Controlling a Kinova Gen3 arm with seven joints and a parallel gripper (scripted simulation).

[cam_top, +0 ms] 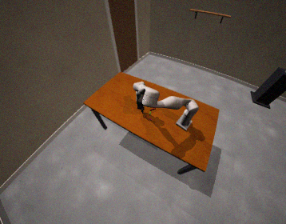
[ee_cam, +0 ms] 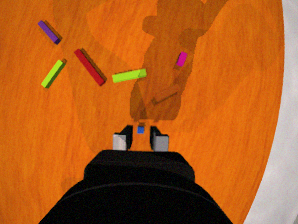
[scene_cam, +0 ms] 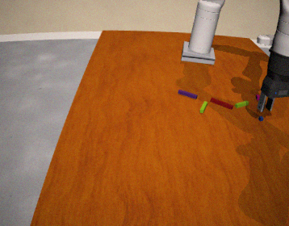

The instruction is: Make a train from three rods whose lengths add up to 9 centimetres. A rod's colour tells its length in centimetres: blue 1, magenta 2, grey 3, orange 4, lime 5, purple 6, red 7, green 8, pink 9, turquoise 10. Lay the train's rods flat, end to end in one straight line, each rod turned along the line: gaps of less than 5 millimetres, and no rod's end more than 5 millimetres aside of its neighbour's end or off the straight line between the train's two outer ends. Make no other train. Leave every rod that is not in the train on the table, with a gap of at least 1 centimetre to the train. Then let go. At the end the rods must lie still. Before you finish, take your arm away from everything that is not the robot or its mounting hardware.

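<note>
My gripper is now 50 mm above the blue rod. Also, from my hand: orange rod: 60 mm behind, 30 mm to the left, 50 mm below; then red rod: 80 mm behind, 100 mm to the right, 50 mm below; then magenta rod: 120 mm behind, 40 mm to the left, 50 mm below.
</note>
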